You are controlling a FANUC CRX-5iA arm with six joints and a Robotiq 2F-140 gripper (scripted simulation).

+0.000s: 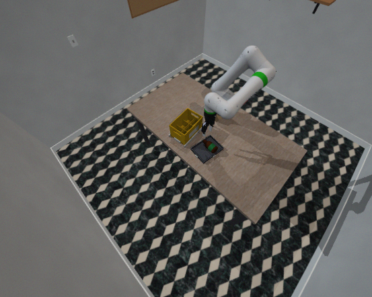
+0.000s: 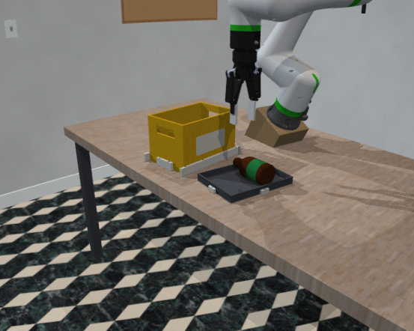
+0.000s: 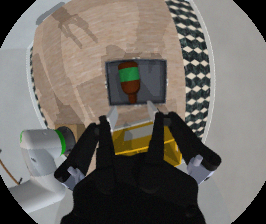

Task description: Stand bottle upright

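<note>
My hand is 180 mm above the bottle and 50 mm to the right of it. Round my hand: yellow crate: 240 mm to the right, 130 mm below, 20 mm ahead; dark grey tray: 210 mm below, 50 mm to the left, 30 mm ahead.
</note>
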